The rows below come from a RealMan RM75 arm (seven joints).
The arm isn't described. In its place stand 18 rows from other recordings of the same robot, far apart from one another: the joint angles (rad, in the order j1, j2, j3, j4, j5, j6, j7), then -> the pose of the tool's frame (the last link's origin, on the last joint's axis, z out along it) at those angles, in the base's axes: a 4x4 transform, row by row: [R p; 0 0 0 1], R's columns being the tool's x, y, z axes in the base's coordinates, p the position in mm.
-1.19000, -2.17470, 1.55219, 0.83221, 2.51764, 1.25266, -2.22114 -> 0.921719, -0.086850, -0.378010, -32.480; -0.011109, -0.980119, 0.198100, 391.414; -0.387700, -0.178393, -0.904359, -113.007; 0, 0, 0, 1
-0.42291, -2.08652, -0.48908, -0.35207, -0.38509, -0.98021, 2.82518 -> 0.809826, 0.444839, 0.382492, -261.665; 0.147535, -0.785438, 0.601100, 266.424; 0.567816, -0.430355, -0.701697, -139.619; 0, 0, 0, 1
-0.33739, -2.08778, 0.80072, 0.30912, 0.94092, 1.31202, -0.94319 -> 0.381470, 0.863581, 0.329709, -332.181; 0.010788, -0.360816, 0.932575, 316.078; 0.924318, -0.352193, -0.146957, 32.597; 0, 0, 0, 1
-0.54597, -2.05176, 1.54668, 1.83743, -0.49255, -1.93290, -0.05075 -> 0.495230, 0.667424, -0.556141, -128.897; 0.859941, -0.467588, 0.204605, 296.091; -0.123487, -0.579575, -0.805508, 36.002; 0, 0, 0, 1
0.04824, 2.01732, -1.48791, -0.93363, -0.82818, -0.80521, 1.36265 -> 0.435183, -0.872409, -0.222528, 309.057; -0.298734, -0.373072, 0.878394, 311.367; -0.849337, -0.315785, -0.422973, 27.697; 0, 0, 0, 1
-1.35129, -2.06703, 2.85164, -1.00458, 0.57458, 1.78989, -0.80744 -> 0.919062, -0.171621, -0.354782, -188.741; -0.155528, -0.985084, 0.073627, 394.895; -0.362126, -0.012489, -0.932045, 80.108; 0, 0, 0, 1
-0.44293, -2.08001, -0.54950, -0.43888, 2.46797, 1.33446, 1.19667 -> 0.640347, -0.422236, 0.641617, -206.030; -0.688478, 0.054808, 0.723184, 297.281; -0.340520, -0.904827, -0.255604, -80.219; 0, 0, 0, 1
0.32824, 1.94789, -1.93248, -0.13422, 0.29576, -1.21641, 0.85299 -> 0.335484, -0.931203, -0.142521, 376.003; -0.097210, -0.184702, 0.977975, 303.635; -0.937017, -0.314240, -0.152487, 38.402; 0, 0, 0, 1
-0.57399, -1.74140, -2.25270, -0.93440, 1.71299, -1.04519, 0.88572 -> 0.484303, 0.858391, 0.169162, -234.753; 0.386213, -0.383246, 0.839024, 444.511; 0.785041, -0.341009, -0.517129, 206.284; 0, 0, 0, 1
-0.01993, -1.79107, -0.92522, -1.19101, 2.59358, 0.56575, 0.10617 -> 0.804906, 0.557087, 0.204403, -267.547; 0.025767, -0.376945, 0.925877, 295.063; 0.592843, -0.739977, -0.317760, 7.287; 0, 0, 0, 1
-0.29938, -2.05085, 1.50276, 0.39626, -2.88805, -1.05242, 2.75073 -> 0.736846, 0.630694, 0.243479, -324.673; -0.049958, -0.308363, 0.949956, 332.459; 0.674212, -0.712135, -0.195708, 9.509; 0, 0, 0, 1
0.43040, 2.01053, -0.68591, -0.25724, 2.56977, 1.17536, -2.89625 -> 0.796883, -0.594067, -0.109826, 363.589; 0.225921, 0.124434, 0.966166, 350.549; -0.560301, -0.794733, 0.233371, 116.082; 0, 0, 0, 1
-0.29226, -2.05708, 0.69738, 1.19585, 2.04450, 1.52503, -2.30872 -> 0.341266, 0.934815, 0.098281, -298.559; 0.730122, -0.329478, 0.598637, 311.343; 0.591996, -0.132537, -0.794968, 102.866; 0, 0, 0, 1
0.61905, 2.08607, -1.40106, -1.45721, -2.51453, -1.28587, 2.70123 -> 0.808971, -0.554415, 0.195423, 121.247; -0.570668, -0.660880, 0.487417, 389.030; -0.141080, -0.505828, -0.851020, 10.743; 0, 0, 0, 1
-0.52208, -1.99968, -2.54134, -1.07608, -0.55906, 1.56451, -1.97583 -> 0.661511, 0.704164, -0.257983, -320.458; 0.737408, -0.548146, 0.394672, 340.269; 0.136501, -0.451319, -0.881861, 104.291; 0, 0, 0, 1
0.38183, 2.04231, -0.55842, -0.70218, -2.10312, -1.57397, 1.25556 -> 0.825049, -0.502687, -0.258068, 328.731; -0.351879, -0.814415, 0.461422, 290.807; -0.442125, -0.289887, -0.848817, 31.642; 0, 0, 0, 1
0.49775, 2.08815, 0.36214, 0.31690, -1.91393, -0.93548, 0.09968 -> 0.692348, -0.713120, -0.110068, 294.372; -0.190810, -0.328053, 0.925188, 328.182; -0.695878, -0.619550, -0.363197, -90.291; 0, 0, 0, 1
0.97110, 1.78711, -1.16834, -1.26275, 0.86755, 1.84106, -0.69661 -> 0.890956, -0.358359, 0.278884, 73.872; -0.417969, -0.887240, 0.195212, 403.658; 0.177481, -0.290490, -0.940275, 113.043; 0, 0, 0, 1
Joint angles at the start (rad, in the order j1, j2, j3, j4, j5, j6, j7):
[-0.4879 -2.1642 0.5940 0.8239 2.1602 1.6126 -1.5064]
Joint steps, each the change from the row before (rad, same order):
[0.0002 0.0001 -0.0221 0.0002 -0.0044 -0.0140 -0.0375]
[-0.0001 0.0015 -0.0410 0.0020 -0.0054 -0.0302 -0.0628]
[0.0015 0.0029 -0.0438 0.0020 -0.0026 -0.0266 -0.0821]
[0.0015 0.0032 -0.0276 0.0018 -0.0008 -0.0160 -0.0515]
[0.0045 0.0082 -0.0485 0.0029 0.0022 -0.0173 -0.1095]
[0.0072 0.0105 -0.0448 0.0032 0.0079 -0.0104 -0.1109]
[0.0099 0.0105 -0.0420 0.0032 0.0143 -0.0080 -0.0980]
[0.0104 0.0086 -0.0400 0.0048 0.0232 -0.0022 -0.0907]
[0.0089 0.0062 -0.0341 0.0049 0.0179 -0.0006 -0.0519]
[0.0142 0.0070 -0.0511 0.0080 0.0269 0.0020 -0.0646]
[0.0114 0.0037 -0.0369 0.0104 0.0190 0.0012 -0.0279]
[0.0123 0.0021 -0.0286 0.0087 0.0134 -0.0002 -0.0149]
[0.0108 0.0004 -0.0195 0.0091 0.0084 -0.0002 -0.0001]
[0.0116 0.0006 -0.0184 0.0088 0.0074 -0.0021 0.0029]
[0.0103 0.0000 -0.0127 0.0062 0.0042 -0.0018 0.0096]
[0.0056 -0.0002 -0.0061 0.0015 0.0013 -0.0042 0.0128]
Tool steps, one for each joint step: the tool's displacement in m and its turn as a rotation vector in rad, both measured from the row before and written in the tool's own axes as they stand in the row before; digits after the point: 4 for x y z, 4 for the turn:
[0.0006 -0.0039 -0.0030 0.0287 0.0184 -0.0458]
[0.0015 -0.0083 -0.0063 0.0574 0.0331 -0.0764]
[0.0012 -0.0085 -0.0075 0.0552 0.0351 -0.0982]
[0.0013 -0.0058 -0.0053 0.0343 0.0229 -0.0611]
[0.0018 -0.0095 -0.0107 0.0503 0.0384 -0.1266]
[0.0015 -0.0093 -0.0115 0.0434 0.0328 -0.1265]
[0.0007 -0.0094 -0.0118 0.0413 0.0278 -0.1140]
[-0.0003 -0.0089 -0.0112 0.0373 0.0193 -0.1058]
[0.0003 -0.0073 -0.0093 0.0281 0.0193 -0.0654]
[-0.0003 -0.0105 -0.0136 0.0376 0.0287 -0.0872]
[0.0005 -0.0078 -0.0103 0.0282 0.0239 -0.0429]
[-0.0002 -0.0071 -0.0089 0.0241 0.0210 -0.0293]
[-0.0002 -0.0054 -0.0069 0.0187 0.0163 -0.0100]
[-0.0001 -0.0058 -0.0071 0.0202 0.0173 -0.0072]
[-0.0005 -0.0047 -0.0055 0.0154 0.0128 0.0008]
[-0.0004 -0.0028 -0.0026 0.0093 0.0081 0.0069]

